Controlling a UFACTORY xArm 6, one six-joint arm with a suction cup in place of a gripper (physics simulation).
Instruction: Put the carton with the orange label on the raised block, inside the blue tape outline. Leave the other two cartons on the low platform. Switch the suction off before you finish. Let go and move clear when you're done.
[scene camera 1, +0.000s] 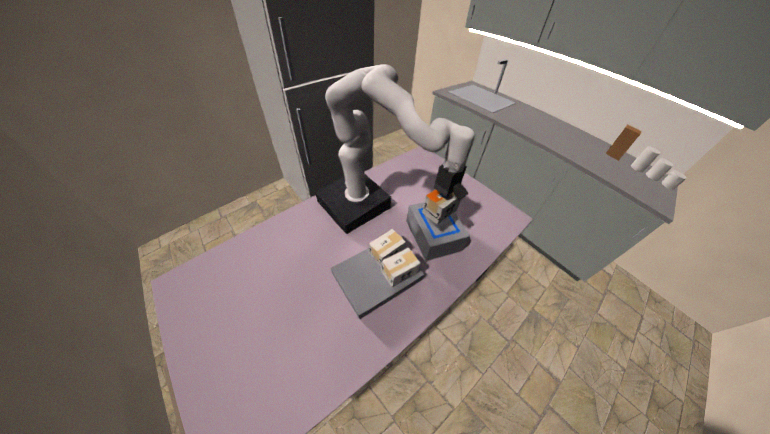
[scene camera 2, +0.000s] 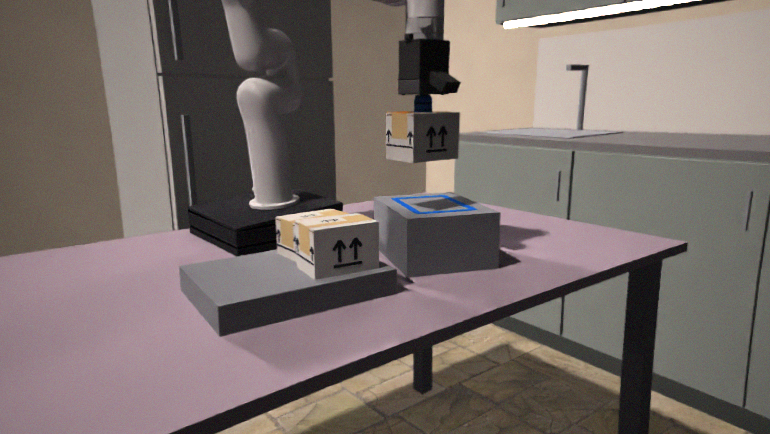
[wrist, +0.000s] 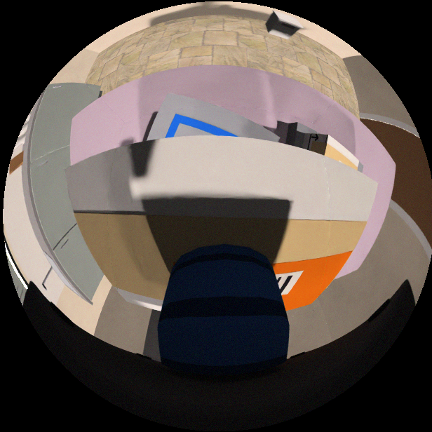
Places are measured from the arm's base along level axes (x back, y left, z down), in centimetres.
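Pixels of known places: hand, its tool point: (scene camera 1: 443, 196); arm's base, origin of its link: (scene camera 1: 357, 193) (scene camera 2: 274, 203).
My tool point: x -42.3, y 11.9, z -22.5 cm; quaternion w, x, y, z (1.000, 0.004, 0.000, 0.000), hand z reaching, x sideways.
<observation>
For each thing: its middle in the pictures, then the offset to it from my tool point. "pt": a spot on its surface instead. Level surfaces: height alone.
- carton with the orange label, middle of its body: (scene camera 2: 422, 135) (scene camera 1: 442, 203) dx -0.2, dy -0.2, dz +3.5 cm
- raised block, middle of its body: (scene camera 2: 431, 230) (scene camera 1: 436, 228) dx +1.2, dy +4.3, dz +24.7 cm
- blue tape outline, a spot on its surface: (scene camera 2: 406, 207) (scene camera 1: 427, 226) pt dx +2.3, dy -2.4, dz +18.8 cm
- low platform, middle of its body: (scene camera 2: 288, 279) (scene camera 1: 377, 274) dx +2.3, dy -31.8, dz +28.3 cm
- nearer carton, a spot on its surface: (scene camera 2: 346, 248) pt dx -8.2, dy -26.0, dz +21.2 cm
- pink table, height of its surface: dz +30.7 cm
The carton with the orange label (scene camera 1: 440, 207) (scene camera 2: 422, 136) (wrist: 225, 170) hangs upright under my suction cup (scene camera 2: 423, 103) (wrist: 223, 300), which is shut on its top. It is in the air above the raised block (scene camera 1: 443, 248) (scene camera 2: 452, 242) (wrist: 172, 102), with a clear gap under it in scene camera 2. The blue tape outline (scene camera 1: 429, 227) (scene camera 2: 406, 207) (wrist: 187, 120) is on the block's top, and the carton's shadow falls inside it. The other two cartons (scene camera 1: 387, 244) (scene camera 1: 400, 266) stand side by side on the low platform (scene camera 1: 358, 285) (scene camera 2: 237, 280); the nearer carton (scene camera 2: 346, 248) partly hides the other in scene camera 2.
The low platform stands beside the raised block on the pink table (scene camera 1: 242, 323) (scene camera 2: 80, 323). The arm's black base (scene camera 1: 353, 212) (scene camera 2: 258, 231) is behind them. A kitchen counter (scene camera 1: 566, 145) (scene camera 2: 647, 145) with a sink and faucet runs beyond the table, and a dark fridge (scene camera 1: 323, 48) stands behind the arm.
</observation>
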